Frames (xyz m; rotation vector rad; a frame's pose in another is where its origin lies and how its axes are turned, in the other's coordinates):
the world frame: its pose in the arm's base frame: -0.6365 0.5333 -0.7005 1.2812 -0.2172 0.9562
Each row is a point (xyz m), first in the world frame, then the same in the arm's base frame.
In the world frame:
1: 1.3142 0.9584 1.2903
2: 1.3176 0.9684 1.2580
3: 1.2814 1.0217 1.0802
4: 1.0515 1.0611 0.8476
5: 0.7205 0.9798 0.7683
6: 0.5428 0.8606 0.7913
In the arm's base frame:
1: -0.0432 0.0113 1.2194
2: -0.0596 0.0410 1.2182
3: -0.1827 0.1782 1.1758
4: -0.4346 0.2706 0.9848
5: -0.6092 0.1830 0.6945
6: -0.6264 0.0802 0.5062

